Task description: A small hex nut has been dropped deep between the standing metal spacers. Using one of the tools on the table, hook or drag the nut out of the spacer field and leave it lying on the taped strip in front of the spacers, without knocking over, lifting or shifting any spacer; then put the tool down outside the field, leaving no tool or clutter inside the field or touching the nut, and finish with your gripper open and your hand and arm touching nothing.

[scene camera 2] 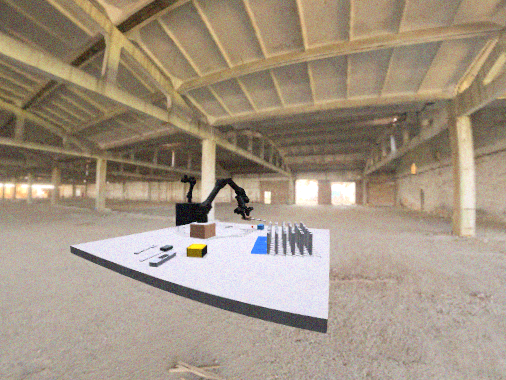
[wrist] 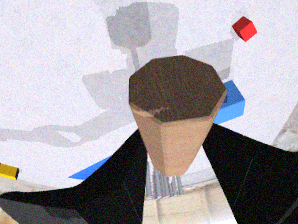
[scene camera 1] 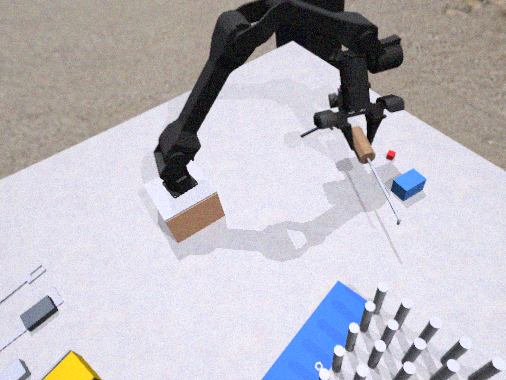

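Observation:
From the scene camera I can see my gripper (scene camera 1: 360,148), plus a blue block (scene camera 1: 410,183). On the wrist one there's the block (wrist: 234,103) again, and my gripper (wrist: 171,128) shows there too.

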